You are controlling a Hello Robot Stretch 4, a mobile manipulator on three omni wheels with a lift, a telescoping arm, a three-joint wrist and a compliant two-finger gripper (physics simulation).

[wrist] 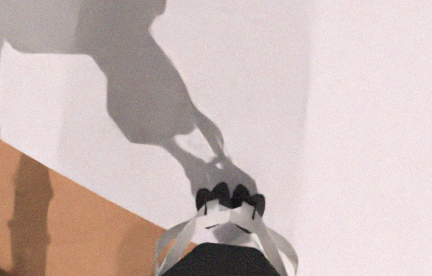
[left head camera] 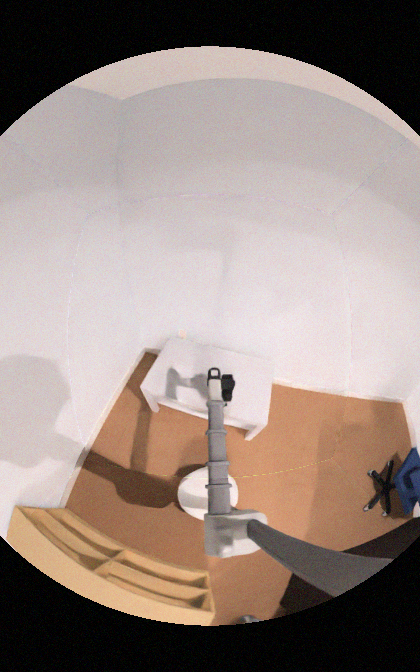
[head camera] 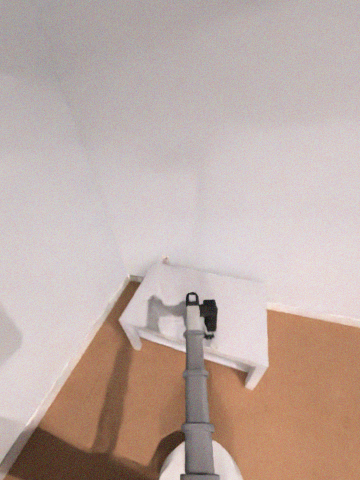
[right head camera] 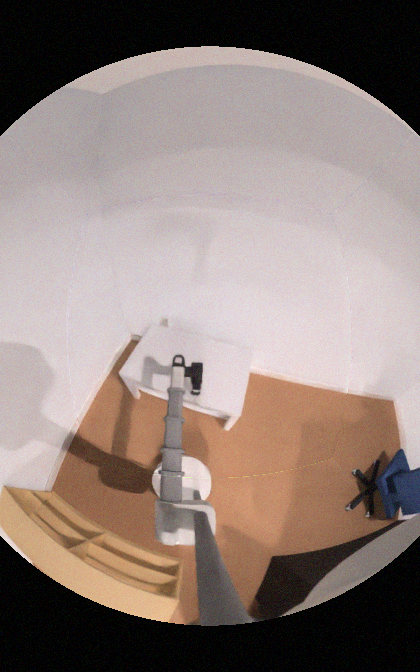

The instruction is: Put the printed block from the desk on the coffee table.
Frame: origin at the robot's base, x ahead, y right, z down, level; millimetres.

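Where they show: gripper, between the fingertips: (wrist: 230, 197) (head camera: 208, 337).
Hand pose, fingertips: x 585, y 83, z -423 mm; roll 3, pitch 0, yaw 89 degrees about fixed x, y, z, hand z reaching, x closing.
After its pixels a point has its place.
The white coffee table (head camera: 242, 320) {x 683, y 302, z -423 mm} (left head camera: 250, 387) (right head camera: 225, 367) (wrist: 250, 100) {x 684, y 93, z -423 mm} stands against the back wall near a corner. My gripper (head camera: 209, 337) {x 585, y 83, z -423 mm} (left head camera: 226, 404) (right head camera: 196, 392) (wrist: 230, 197) {x 585, y 83, z -423 mm} points down over the table's near part. In the wrist view its black fingertips are close together, and no block shows clearly between them. A small grey faceted shape (wrist: 235, 234) {x 549, y 92, z -423 mm} shows below and behind the finger pads. It may be the printed block, but it is partly covered by the fingers, and I cannot tell whether it touches the table. The desk is not clearly identifiable.
A round white object (head camera: 225, 462) {x 115, y 121, z -186 mm} (left head camera: 192, 495) (right head camera: 197, 475) stands on the floor under the arm. A wooden shelf unit (left head camera: 107, 565) (right head camera: 85, 545) is at the lower left. A blue chair (left head camera: 407, 482) (right head camera: 400, 492) is at the right. The arm's shadow falls across the table.
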